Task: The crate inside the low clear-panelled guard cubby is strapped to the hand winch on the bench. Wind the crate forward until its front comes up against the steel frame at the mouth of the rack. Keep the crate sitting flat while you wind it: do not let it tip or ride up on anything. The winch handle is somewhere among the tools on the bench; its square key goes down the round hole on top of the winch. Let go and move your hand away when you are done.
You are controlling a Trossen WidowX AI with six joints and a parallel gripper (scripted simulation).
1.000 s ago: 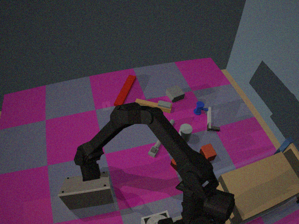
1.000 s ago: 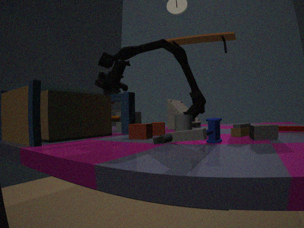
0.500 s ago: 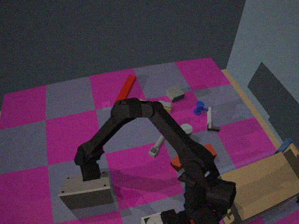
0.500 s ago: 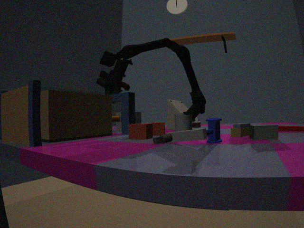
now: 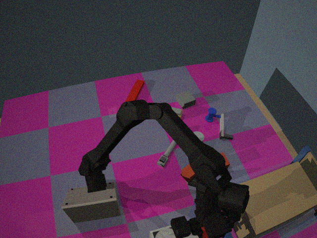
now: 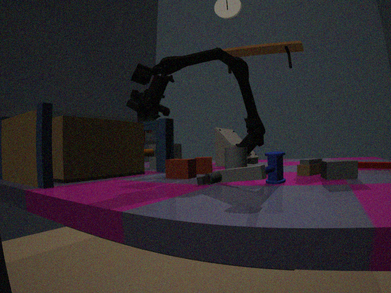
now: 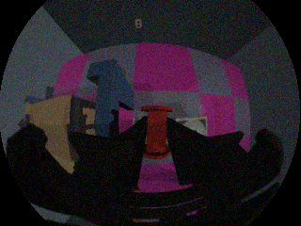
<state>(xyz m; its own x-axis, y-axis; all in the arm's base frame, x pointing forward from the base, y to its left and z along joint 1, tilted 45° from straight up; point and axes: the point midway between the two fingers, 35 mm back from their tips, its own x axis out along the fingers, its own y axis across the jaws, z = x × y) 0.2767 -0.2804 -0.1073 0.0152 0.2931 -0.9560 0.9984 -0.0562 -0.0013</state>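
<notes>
Now: gripper tip 4 cm past the winch handle with red hub, 2 cm to the right of it and 4 cm above it. From my gripper tip the other things lie so: winch 11 cm behind, 3 cm to the left, 11 cm below; blue steel frame 6 cm ahead, 5 cm to the left, 4 cm below; red knob 1 cm to the left, 1 cm below.
</notes>
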